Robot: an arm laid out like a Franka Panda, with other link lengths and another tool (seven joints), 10 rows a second.
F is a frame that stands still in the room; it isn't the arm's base.
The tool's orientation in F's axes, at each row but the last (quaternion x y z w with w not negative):
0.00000, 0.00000, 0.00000, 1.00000
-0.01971, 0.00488, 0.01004, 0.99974
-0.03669, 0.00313, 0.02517, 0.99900
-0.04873, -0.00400, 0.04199, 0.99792
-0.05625, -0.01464, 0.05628, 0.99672
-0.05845, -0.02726, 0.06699, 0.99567
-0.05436, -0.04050, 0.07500, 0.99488
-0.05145, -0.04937, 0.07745, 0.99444
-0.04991, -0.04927, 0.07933, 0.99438
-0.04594, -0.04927, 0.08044, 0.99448
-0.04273, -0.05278, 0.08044, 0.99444
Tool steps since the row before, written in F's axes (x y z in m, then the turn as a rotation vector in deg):
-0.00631, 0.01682, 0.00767, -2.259, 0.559, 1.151
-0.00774, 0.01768, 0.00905, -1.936, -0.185, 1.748
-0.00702, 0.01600, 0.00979, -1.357, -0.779, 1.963
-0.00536, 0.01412, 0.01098, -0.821, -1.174, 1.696
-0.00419, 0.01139, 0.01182, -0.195, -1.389, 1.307
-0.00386, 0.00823, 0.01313, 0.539, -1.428, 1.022
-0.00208, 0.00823, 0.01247, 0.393, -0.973, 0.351
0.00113, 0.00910, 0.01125, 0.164, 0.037, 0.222
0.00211, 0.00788, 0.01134, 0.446, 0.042, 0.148
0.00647, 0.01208, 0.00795, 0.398, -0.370, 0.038
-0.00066, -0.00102, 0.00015, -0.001, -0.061, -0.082
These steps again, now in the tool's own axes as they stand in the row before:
-0.00631, 0.01682, 0.00767, -2.259, 0.559, 1.151
-0.00748, 0.01746, 0.00967, -1.957, -0.214, 1.721
-0.00629, 0.01558, 0.01091, -1.410, -0.851, 1.894
-0.00411, 0.01338, 0.01236, -0.910, -1.261, 1.584
-0.00259, 0.01036, 0.01315, -0.322, -1.499, 1.152
-0.00209, 0.00703, 0.01419, 0.386, -1.598, 0.819
0.00012, 0.00697, 0.01338, 0.263, -1.053, 0.214
0.00357, 0.00754, 0.01188, 0.187, -0.012, 0.206
0.00438, 0.00620, 0.01173, 0.458, -0.043, 0.103
0.00906, 0.01008, 0.00820, 0.333, -0.429, -0.035
-0.00080, -0.00091, 0.00014, -0.019, -0.052, -0.086

